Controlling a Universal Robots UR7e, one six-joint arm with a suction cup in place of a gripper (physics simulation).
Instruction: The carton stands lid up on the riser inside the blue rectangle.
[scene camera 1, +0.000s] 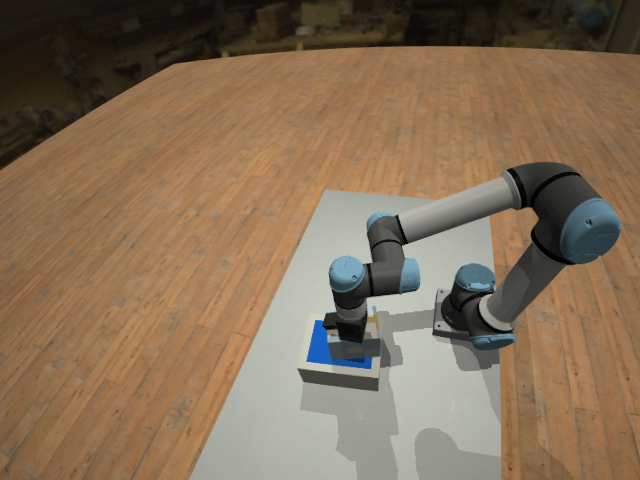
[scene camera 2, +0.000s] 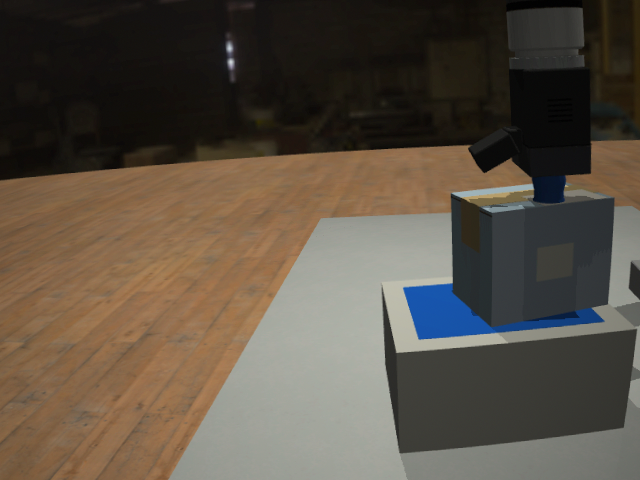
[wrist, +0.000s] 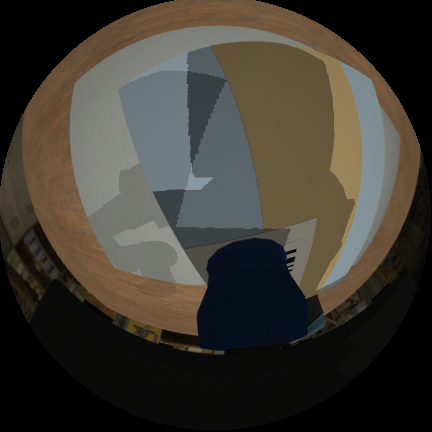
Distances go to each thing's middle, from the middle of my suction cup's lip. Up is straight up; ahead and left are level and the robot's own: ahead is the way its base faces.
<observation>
Right now my suction cup is 1 cm short of the carton (scene camera 2: 513, 259), 3 cm to the left of it and 7 cm above it. From my suction cup the other things lie so: riser (scene camera 2: 455, 382) (5 cm ahead, 2 cm to the right, 19 cm below).
</observation>
